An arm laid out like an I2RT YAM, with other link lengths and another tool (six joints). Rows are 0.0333 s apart.
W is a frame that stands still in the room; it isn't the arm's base.
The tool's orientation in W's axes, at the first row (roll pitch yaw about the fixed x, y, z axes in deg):
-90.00, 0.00, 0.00
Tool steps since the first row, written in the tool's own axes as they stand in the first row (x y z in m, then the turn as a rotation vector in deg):
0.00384, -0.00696, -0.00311, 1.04, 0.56, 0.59
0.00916, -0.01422, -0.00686, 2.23, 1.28, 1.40
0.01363, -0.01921, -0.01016, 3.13, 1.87, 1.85
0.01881, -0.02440, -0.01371, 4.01, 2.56, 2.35
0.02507, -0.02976, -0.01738, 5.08, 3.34, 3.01
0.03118, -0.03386, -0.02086, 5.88, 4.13, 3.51
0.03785, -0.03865, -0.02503, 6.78, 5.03, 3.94
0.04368, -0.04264, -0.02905, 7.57, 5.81, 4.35
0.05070, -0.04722, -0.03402, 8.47, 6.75, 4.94
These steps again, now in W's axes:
0.00384, -0.00311, 0.00696, 1.04, 0.59, -0.56
0.00916, -0.00686, 0.01422, 2.23, 1.40, -1.28
0.01363, -0.01016, 0.01921, 3.13, 1.85, -1.87
0.01881, -0.01371, 0.02440, 4.01, 2.35, -2.56
0.02507, -0.01738, 0.02976, 5.08, 3.01, -3.34
0.03118, -0.02086, 0.03386, 5.88, 3.51, -4.13
0.03785, -0.02503, 0.03865, 6.78, 3.94, -5.03
0.04368, -0.02905, 0.04264, 7.57, 4.35, -5.81
0.05070, -0.03402, 0.04722, 8.47, 4.94, -6.75

